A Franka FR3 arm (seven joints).
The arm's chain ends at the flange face. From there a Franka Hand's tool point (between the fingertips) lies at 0.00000 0.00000 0.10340 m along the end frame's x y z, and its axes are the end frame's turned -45 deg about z.
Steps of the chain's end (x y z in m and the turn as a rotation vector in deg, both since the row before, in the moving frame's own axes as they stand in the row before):
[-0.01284 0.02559 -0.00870 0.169 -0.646 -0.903]
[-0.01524 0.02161 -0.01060 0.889 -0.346 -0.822]
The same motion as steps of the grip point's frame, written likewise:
[-0.02779 0.00798 -0.00871 0.576 -0.337 -0.903]
[-0.02538 0.00292 -0.01061 0.873 0.384 -0.822]

